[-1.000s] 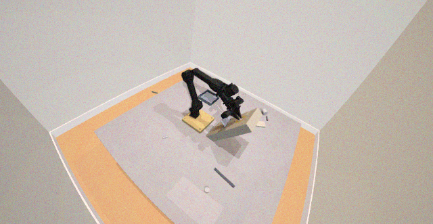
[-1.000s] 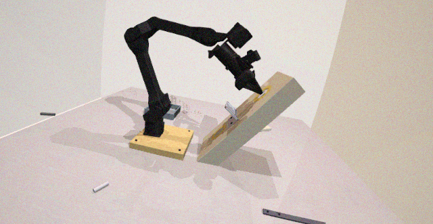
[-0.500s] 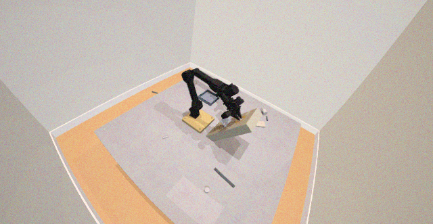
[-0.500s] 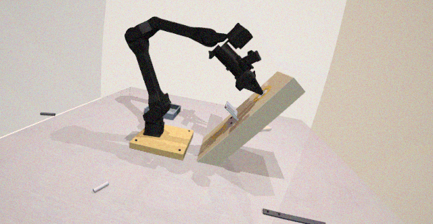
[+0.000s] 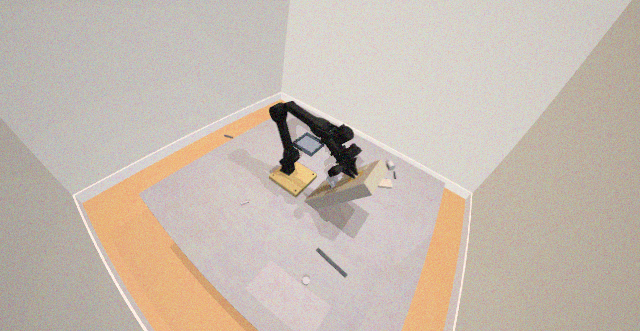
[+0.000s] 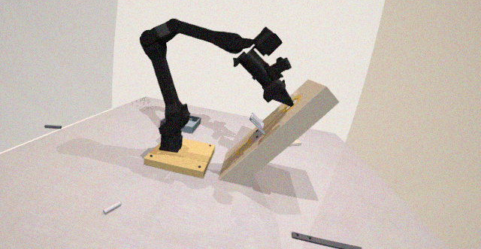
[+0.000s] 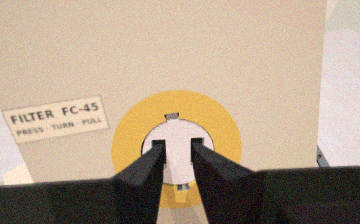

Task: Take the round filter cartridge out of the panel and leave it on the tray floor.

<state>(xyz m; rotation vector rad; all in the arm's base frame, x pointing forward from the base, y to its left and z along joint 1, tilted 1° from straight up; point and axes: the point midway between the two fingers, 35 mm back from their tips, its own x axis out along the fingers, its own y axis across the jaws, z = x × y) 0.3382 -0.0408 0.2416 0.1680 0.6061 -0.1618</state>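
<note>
Now: gripper tip 1 cm short of the filter cartridge and 1 cm above it. From my gripper tip the other things lie so: tray: 39 cm behind, 33 cm to the left, 24 cm below; service panel: 8 cm below, 4 cm behind.
</note>
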